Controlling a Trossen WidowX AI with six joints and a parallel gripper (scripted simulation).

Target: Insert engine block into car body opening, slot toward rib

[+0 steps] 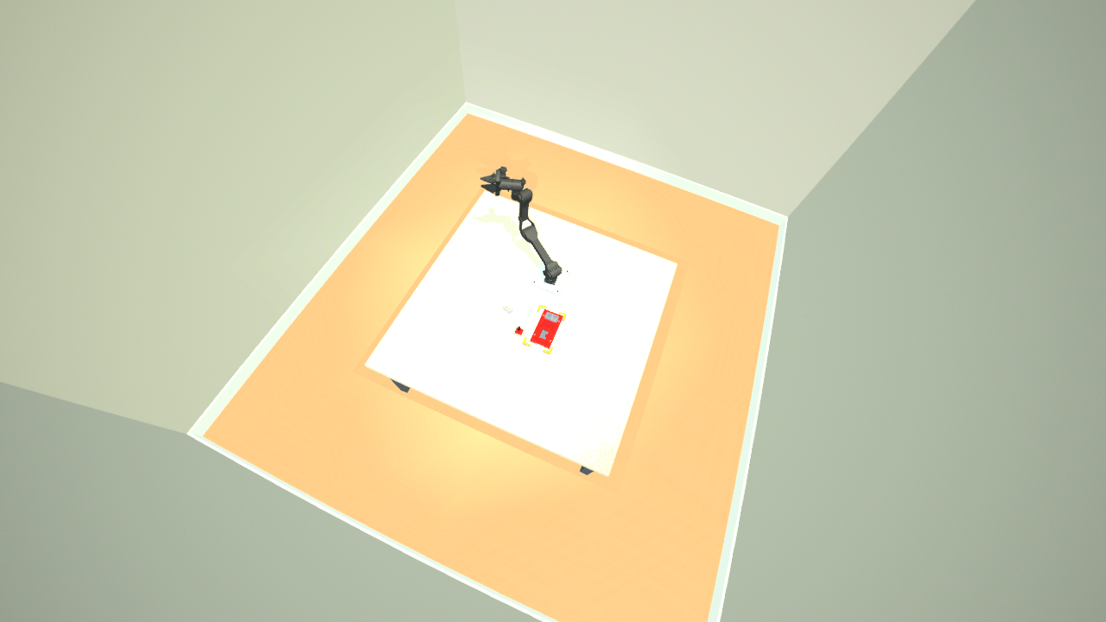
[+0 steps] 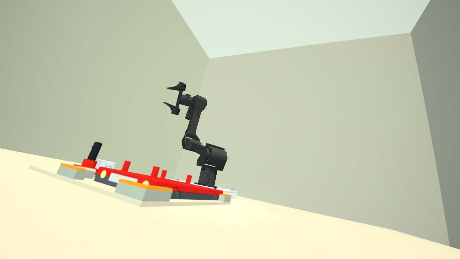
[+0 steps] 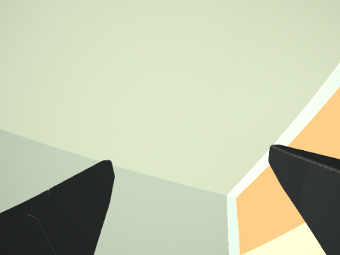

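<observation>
Now: gripper tip 450 mm above the engine block, 400 mm short of it and 290 mm to the right of it.
</observation>
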